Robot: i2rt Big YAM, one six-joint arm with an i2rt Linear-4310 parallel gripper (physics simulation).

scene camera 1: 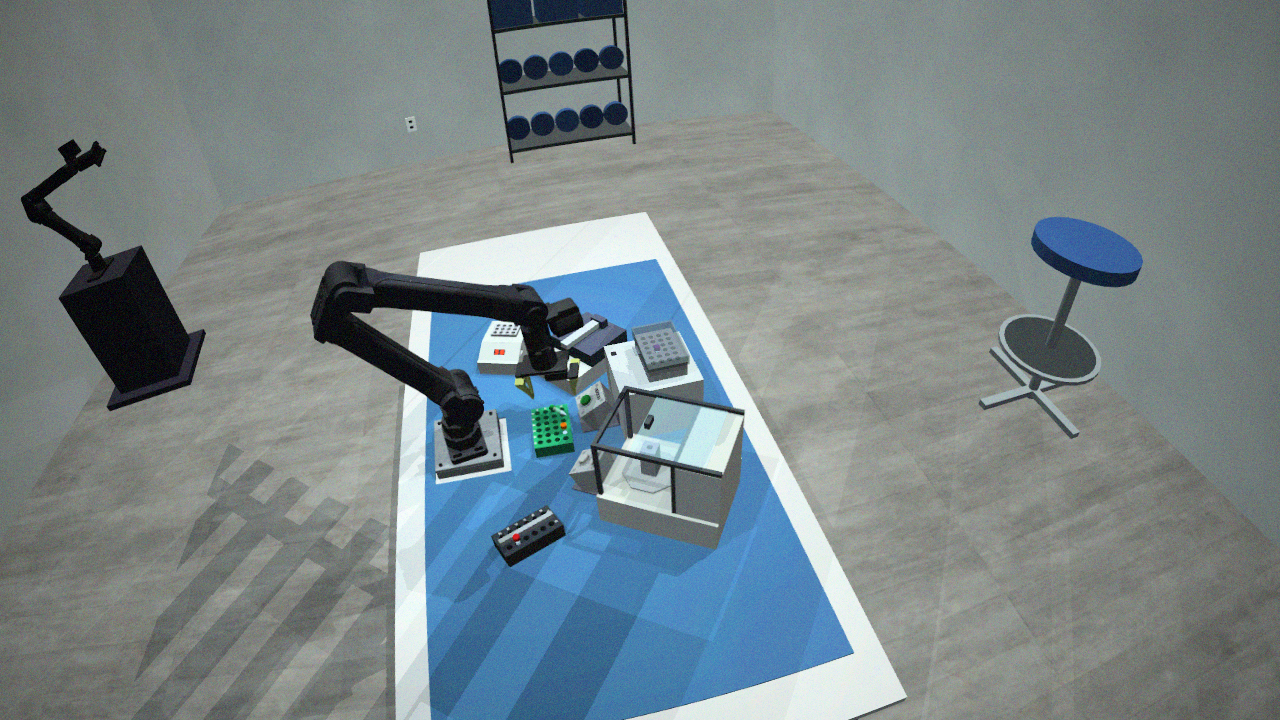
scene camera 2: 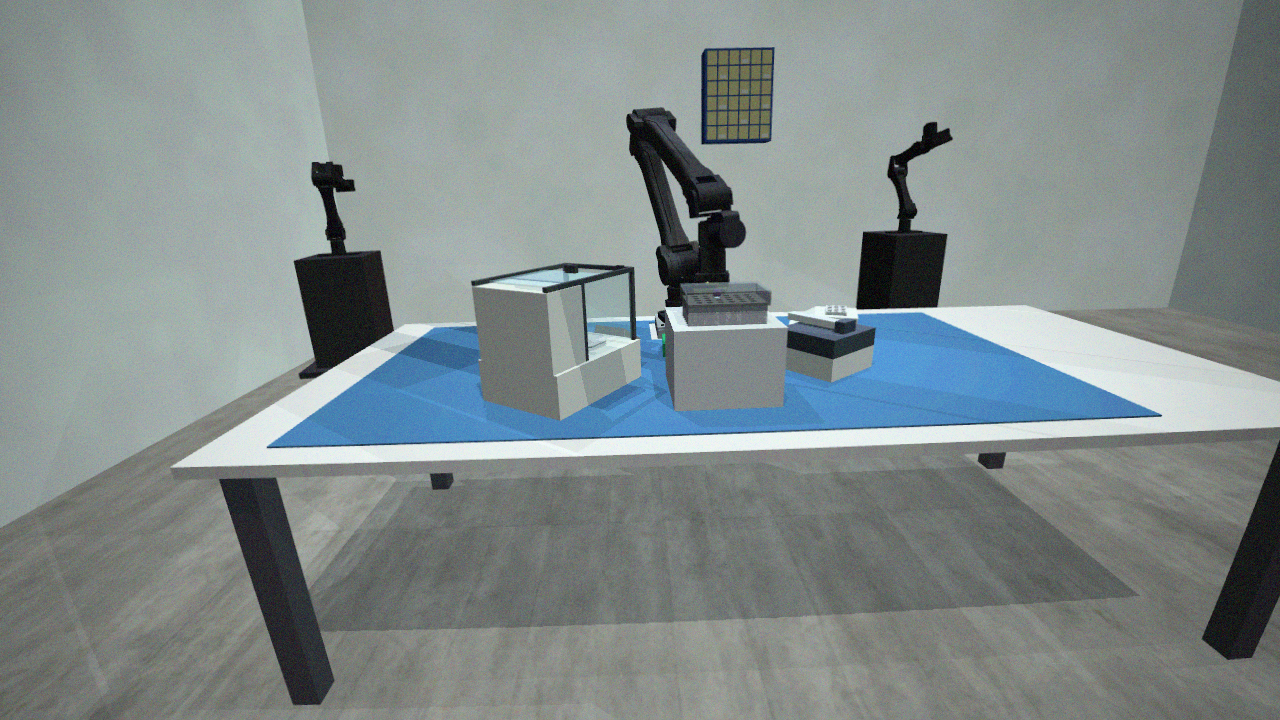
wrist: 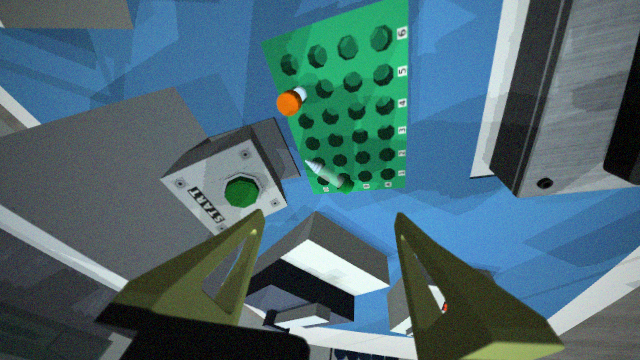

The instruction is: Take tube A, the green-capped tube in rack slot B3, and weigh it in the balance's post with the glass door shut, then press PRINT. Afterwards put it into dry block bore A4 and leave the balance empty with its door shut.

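Places are measured from the arm's base along level axes (x left, y up, z ahead), in centimetres.
Where they show: gripper, fingertip midpoint: (scene camera 1: 554, 395) (wrist: 326, 216); arm's base at its link origin: (scene camera 1: 465, 440).
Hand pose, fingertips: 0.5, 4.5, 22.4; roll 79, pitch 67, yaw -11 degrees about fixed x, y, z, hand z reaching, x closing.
Things, the pixels of their top centre, and the offset from my fingertips, as dx, dy, dz. "spot": a spot on its surface instead.
- Tube A at its top centre: (wrist: 326, 180) (scene camera 1: 558, 408) -0.8, -3.4, +0.2
- green rack at its top centre: (wrist: 345, 126) (scene camera 1: 551, 425) -4.0, -4.7, -2.7
- balance at its top centre: (scene camera 1: 645, 418) (scene camera 2: 573, 264) -29.8, +14.5, +10.5
- weighing post at a spot on its surface: (scene camera 1: 650, 456) spot: -37.9, +13.6, +7.8
- white unit at a spot on its surface: (scene camera 1: 497, 362) spot: +23.1, -3.9, -9.0
- orange-capped tube at its top centre: (wrist: 287, 105) -7.4, -2.3, -0.5
- START box at a spot on its surface: (wrist: 265, 187) spot: -2.4, -2.4, +5.1
- white box at its top centre: (scene camera 2: 716, 280) (scene camera 1: 630, 346) -5.0, +11.3, +17.4
- black block at its top centre: (scene camera 1: 525, 526) -30.6, -2.9, -15.9
- navy-topped device at its top centre: (wrist: 300, 326) (scene camera 2: 811, 313) (scene camera 1: 577, 332) +17.0, +2.5, +11.6
Tube A (wrist: 327, 175), clear with a green cap and pointed tip, lies tilted over the top of the green rack (wrist: 369, 94) (scene camera 1: 554, 449), its cap near the row-1 edge. It is not upright in a slot. My gripper (wrist: 326, 216) (scene camera 1: 549, 379) is open and empty, above and beyond the rack's row-1 end, with the tube ahead of the fingertips in the wrist view. The balance (scene camera 1: 716, 501) (scene camera 2: 514, 349) stands right of the rack; the weighing post (scene camera 1: 650, 456) inside bears no visible tube. I cannot tell the glass door's state. A white unit (scene camera 1: 497, 362) has a grid of holes and a red display.
An orange-capped tube (wrist: 289, 103) stands in the rack. A START box (wrist: 265, 187) (scene camera 1: 591, 416) is beside it, with a white box (scene camera 1: 666, 389) (scene camera 2: 726, 367) behind. A black block (scene camera 1: 537, 543) with a red item and a navy-topped device (scene camera 1: 604, 342) (scene camera 2: 827, 342) are also on the mat.
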